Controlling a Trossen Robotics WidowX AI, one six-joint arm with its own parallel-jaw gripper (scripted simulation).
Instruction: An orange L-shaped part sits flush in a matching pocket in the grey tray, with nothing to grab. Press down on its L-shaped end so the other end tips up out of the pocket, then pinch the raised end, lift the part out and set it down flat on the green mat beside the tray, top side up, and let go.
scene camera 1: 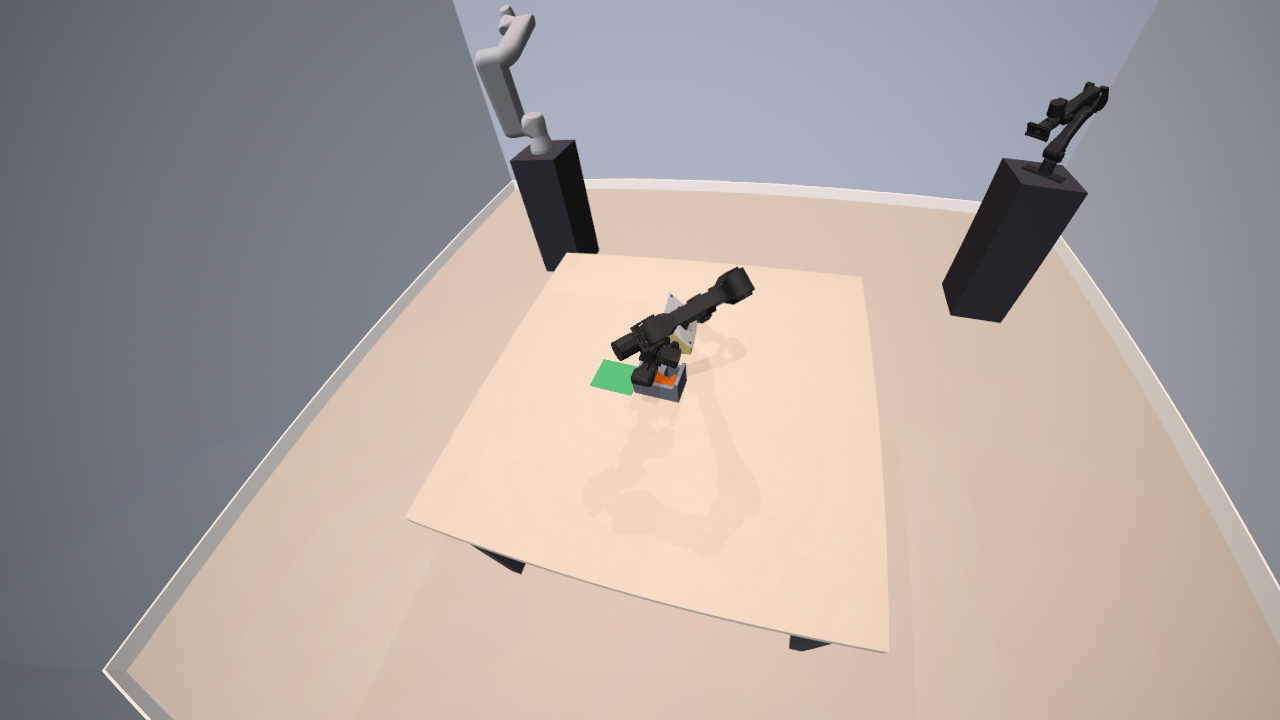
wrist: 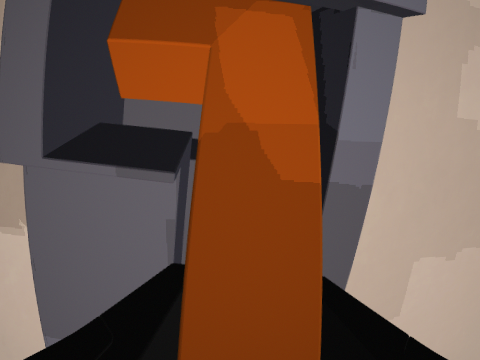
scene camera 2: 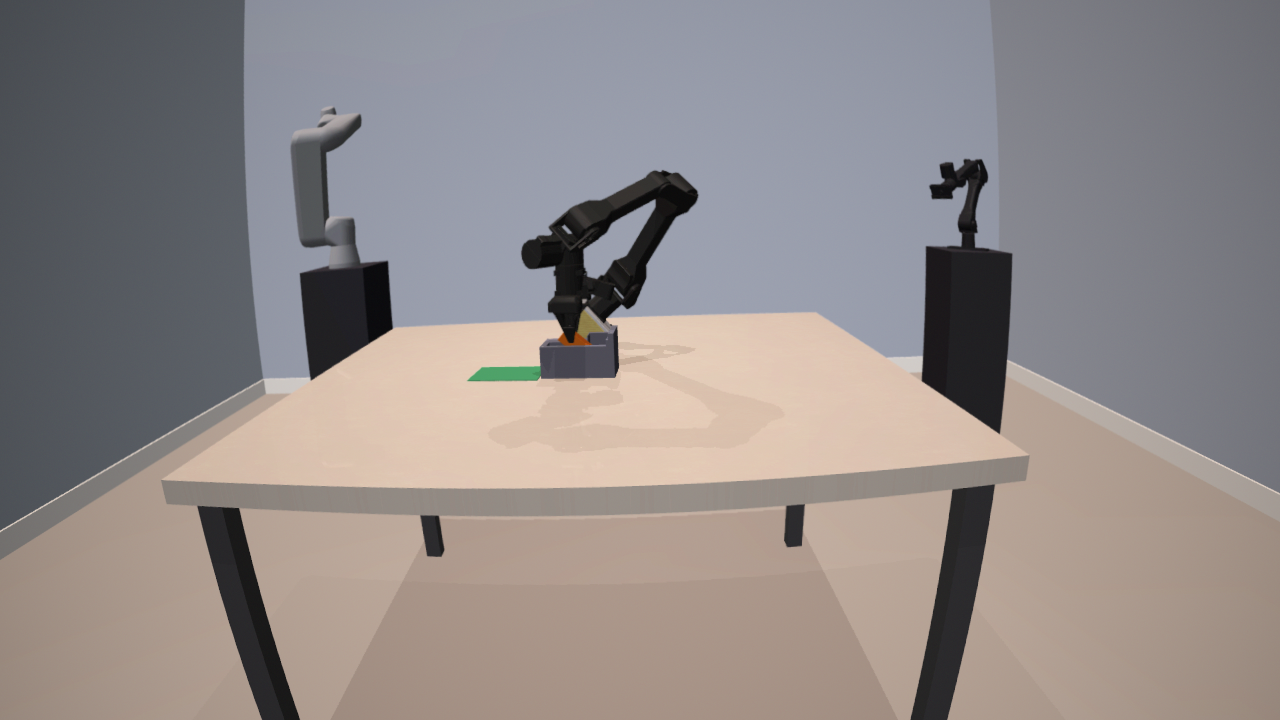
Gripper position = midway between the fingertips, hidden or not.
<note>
In view: the gripper [scene camera 2: 572, 341], an orange L-shaped part [wrist: 252, 275] and a green mat [scene camera 1: 614, 376].
The gripper also shows in scene camera 1 [scene camera 1: 653, 376] and in the wrist view [wrist: 246, 286]. The green mat shows as well in scene camera 2 [scene camera 2: 530, 373].
</note>
